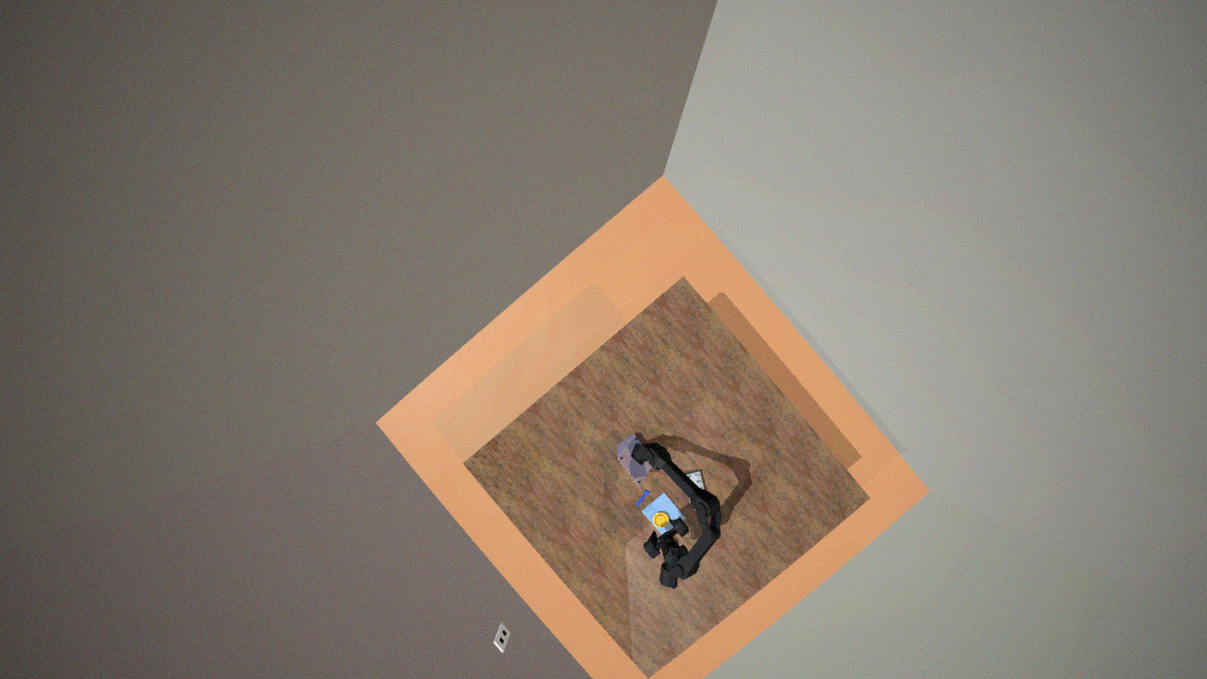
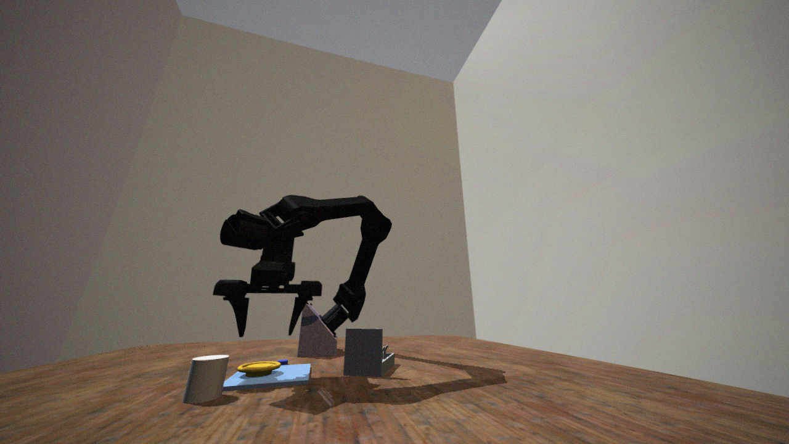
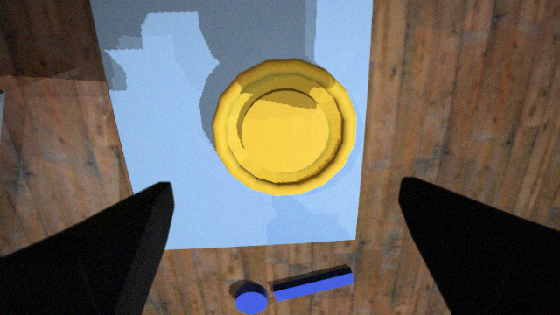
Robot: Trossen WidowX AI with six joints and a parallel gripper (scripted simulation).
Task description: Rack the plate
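Right now my gripper tip is 5 cm above the yellow plate. Also, from my gripper tip: cream cylinder 10 cm ahead, 6 cm to the right, 4 cm below; then blue bar 12 cm behind, 6 cm below, 2 cm to the left; then light blue mat 7 cm below, 2 cm to the left.
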